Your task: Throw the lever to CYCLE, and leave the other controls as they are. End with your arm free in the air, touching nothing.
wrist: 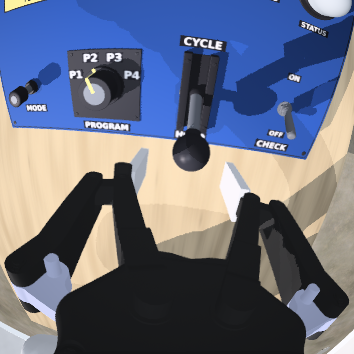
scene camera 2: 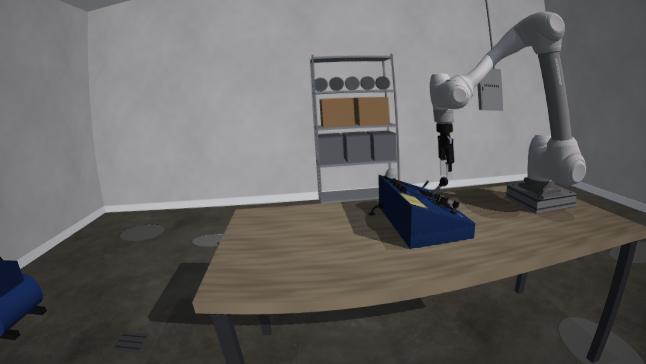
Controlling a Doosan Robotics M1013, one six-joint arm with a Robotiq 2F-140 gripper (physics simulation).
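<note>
The blue control box stands on the table. Its black ball-topped lever leans to the lower end of its slot, at a partly hidden label. CYCLE is printed at the slot's upper end. My gripper is partly open, pointing down, with nothing held. Its pads are on either side of the ball in the wrist view, with gaps; in the scene view their tips are close above the ball. Exact height and contact are hard to tell.
Beside the lever are the PROGRAM knob, the MODE switch and the CHECK toggle, tilted to OFF. The white STATUS dome is at the panel's far corner. A shelf rack stands behind the wooden table.
</note>
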